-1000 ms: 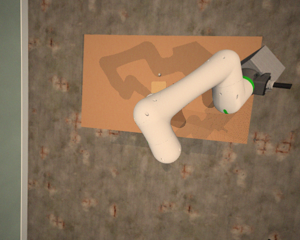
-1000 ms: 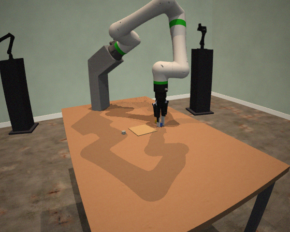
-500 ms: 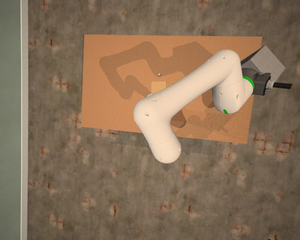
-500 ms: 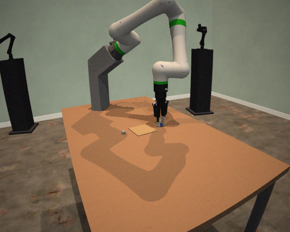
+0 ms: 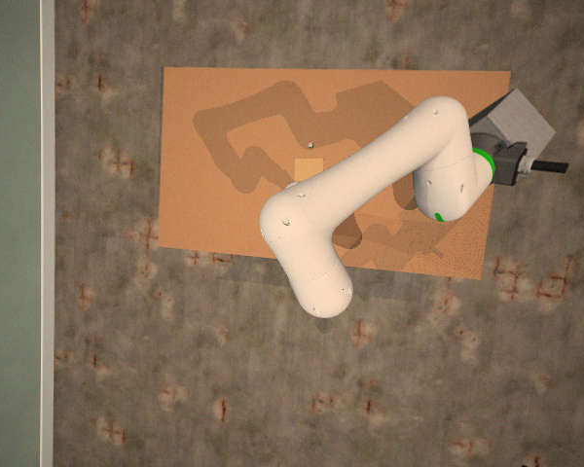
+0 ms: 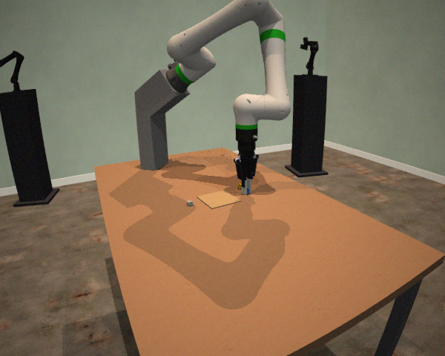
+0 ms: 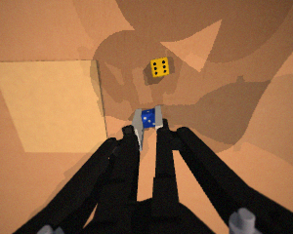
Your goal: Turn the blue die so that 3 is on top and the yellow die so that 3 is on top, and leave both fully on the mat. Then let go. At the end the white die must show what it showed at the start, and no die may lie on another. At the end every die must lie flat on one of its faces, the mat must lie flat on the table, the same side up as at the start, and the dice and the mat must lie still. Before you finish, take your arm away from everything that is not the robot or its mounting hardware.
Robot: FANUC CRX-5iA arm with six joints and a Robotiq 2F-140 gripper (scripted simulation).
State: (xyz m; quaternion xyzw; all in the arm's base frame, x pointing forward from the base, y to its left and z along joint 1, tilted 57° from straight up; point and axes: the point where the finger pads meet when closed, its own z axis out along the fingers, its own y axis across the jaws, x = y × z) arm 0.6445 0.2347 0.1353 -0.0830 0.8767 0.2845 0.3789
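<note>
Now: the blue die 20 mm below my hand. From my hand the other things lie so: yellow die (70 mm behind, 10 mm to the right, 20 mm below); then white die (70 mm ahead, 260 mm to the right, 20 mm below); then tan mat (40 mm ahead, 130 mm to the right, 30 mm below).
</note>
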